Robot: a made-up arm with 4 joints.
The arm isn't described. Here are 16 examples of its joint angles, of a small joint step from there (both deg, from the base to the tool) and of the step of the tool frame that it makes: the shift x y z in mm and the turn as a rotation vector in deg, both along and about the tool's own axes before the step.
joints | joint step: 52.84 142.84 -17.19 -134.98 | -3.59 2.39 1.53 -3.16
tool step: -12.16 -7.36 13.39 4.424 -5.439 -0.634
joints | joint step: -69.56 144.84 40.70 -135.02 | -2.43 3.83 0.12 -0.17
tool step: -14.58 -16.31 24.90 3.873 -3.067 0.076
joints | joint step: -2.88 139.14 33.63 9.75 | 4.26 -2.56 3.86 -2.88
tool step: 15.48 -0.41 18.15 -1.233 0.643 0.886
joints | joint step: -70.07 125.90 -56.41 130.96 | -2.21 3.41 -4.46 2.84
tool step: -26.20 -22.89 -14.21 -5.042 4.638 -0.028
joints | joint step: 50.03 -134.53 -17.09 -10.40 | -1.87 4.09 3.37 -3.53
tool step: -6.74 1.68 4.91 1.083 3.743 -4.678
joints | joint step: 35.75 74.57 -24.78 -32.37 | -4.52 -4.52 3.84 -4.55
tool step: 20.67 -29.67 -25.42 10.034 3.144 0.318
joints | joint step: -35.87 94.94 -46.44 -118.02 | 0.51 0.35 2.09 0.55
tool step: 7.34 -3.21 -0.63 -1.114 -0.820 -1.888
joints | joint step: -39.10 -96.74 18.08 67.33 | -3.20 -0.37 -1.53 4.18
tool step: -9.01 -19.27 3.17 -7.192 0.479 -1.351
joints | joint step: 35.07 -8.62 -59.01 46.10 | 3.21 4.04 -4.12 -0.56
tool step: -12.25 -12.06 25.14 -2.462 0.874 -2.181
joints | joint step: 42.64 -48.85 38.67 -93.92 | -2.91 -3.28 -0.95 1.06
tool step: -0.29 29.86 -8.47 -4.665 1.088 2.695
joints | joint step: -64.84 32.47 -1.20 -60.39 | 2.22 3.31 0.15 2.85
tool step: -13.88 3.82 0.76 -4.118 -1.576 -3.278
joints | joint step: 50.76 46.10 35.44 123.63 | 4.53 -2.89 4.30 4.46
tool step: 12.18 -1.84 -5.97 -8.991 -5.065 5.662
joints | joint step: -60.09 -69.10 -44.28 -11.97 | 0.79 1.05 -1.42 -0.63
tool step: -9.94 1.17 4.86 0.470 -1.374 -0.930
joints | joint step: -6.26 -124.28 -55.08 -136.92 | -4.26 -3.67 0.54 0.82
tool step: 40.96 -4.62 3.78 -0.155 0.928 -5.467
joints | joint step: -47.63 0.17 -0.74 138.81 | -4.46 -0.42 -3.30 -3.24
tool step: -8.63 -10.92 -9.68 3.158 5.721 -5.203
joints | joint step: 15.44 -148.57 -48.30 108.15 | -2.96 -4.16 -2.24 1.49
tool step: 22.48 5.73 -1.96 0.509 -3.477 -0.822
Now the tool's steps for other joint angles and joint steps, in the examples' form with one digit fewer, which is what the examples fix.
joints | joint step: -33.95 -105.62 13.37 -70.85 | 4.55 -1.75 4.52 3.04
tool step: 32.8 -29.9 -17.0 0.51 4.23 -1.78
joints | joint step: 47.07 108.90 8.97 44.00 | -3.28 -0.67 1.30 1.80
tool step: 6.8 15.1 -14.2 1.21 1.04 2.20
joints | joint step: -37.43 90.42 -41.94 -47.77 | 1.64 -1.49 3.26 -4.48
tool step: 23.2 -7.4 -4.6 4.32 3.90 -1.03
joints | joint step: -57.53 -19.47 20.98 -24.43 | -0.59 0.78 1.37 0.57
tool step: -0.6 -2.9 -2.8 -0.44 0.40 -1.12
